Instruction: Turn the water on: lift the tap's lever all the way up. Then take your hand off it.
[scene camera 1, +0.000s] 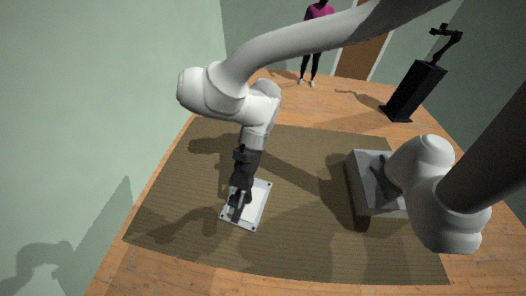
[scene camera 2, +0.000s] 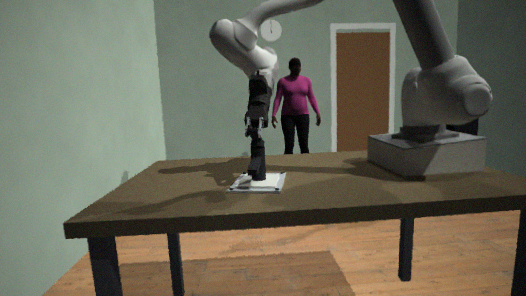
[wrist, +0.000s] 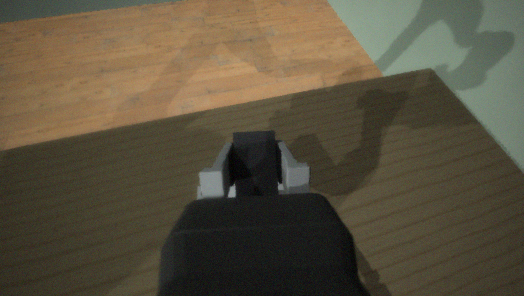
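Where they show: gripper, fingertip midpoint: (scene camera 1: 233, 205) (scene camera 2: 252, 135) (wrist: 255, 154); arm's base at its link origin: (scene camera 1: 393, 179) (scene camera 2: 423, 137).
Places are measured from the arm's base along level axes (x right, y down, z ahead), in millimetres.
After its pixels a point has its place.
Note:
The dark tap (scene camera 1: 235, 217) {x -101, y 37, z 726 mm} (scene camera 2: 257, 161) {x -64, y 28, z 703 mm} stands upright on a light base plate (scene camera 1: 262, 202) {x -19, y 109, z 616 mm} (scene camera 2: 257, 190) {x -114, y 109, z 718 mm}, its short spout low at the front. My gripper (scene camera 1: 239, 196) (scene camera 2: 254, 129) {x -85, y -59, z 720 mm} is above the tap body, tilted, and shut on the tap's dark lever. In the wrist view the lever (wrist: 255, 155) {x -76, y -76, z 716 mm} shows between the two grey fingers of the gripper (wrist: 255, 167) {x -85, y -59, z 720 mm}. The lever seems to slope up from the tap's top; the fingers hide much of it in the scene views, so its exact angle is hard to tell. The tap body is hidden in the wrist view.
The plate lies on the brown wooden table (scene camera 1: 300, 250) {x -225, y 117, z 474 mm} (scene camera 2: 325, 195) {x -212, y 117, z 535 mm}, left of the robot's pale base block (scene camera 1: 362, 175) {x 40, y 12, z 145 mm} (scene camera 2: 425, 157) {x -126, y 54, z 105 mm}. A green wall (scene camera 1: 100, 75) (scene camera 2: 110, 75) rises along the left. A person (scene camera 2: 296, 100) stands behind the table. A black pedestal (scene camera 1: 414, 90) stands at the back right.

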